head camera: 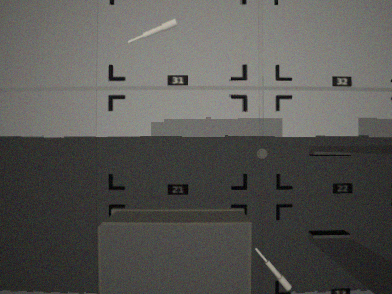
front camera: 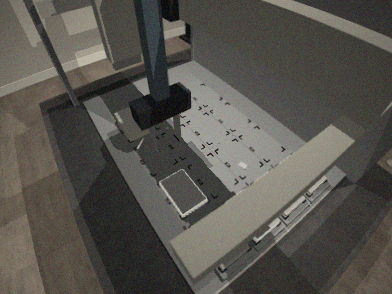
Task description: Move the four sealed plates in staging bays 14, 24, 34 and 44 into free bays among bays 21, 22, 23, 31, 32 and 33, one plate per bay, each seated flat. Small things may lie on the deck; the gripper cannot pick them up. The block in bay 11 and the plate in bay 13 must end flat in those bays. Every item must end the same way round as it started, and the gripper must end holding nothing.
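Where they show: gripper, fingertip midpoint: (head camera: pixel 326 193) (front camera: pixel 167 143); robot's base at its link origin: (front camera: pixel 116 121).
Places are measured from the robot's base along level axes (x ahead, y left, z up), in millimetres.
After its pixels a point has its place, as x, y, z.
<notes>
My gripper (front camera: pixel 161 141) @(210, 100, 3) (head camera: pixel 330 194) @(210, 100, 3) is open and empty; its two jaws hang above the deck around the line between bays 22 and 12. Its left jaw is hard to make out in the front view. The block (front camera: pixel 131 124) @(95, 30, 42) (head camera: pixel 175 260) @(65, 53, 42) sits in bay 11, partly hidden by the gripper body in the front view. The plate (front camera: pixel 183 192) @(399, 41, 15) lies flat in bay 13. Sealed plates show partly below the front beam, in bays 24 (front camera: pixel 267 231) @(617, 145, 28), 34 (front camera: pixel 295 206) @(616, 256, 27) and 44 (front camera: pixel 318 185) @(617, 362, 29); the plate in bay 14 (front camera: pixel 236 261) @(620, 39, 20) is in dark shade. No plate shows in bays 21, 22, 31, 32 or 33.
One pipette tip (head camera: pixel 152 31) @(40, 257, 5) lies in bay 31; another pipette tip (front camera: pixel 140 144) @(161, 24, 4) (head camera: pixel 272 269) @(156, 26, 5) lies between bays 11 and 12. A small disc (head camera: pixel 262 153) @(146, 139, 4) lies between bays 21 and 22. A small pale square (front camera: pixel 242 165) @(422, 246, 1) lies around bay 33. A pale beam (front camera: pixel 265 200) @(624, -8, 400) crosses before the staging bays.
</notes>
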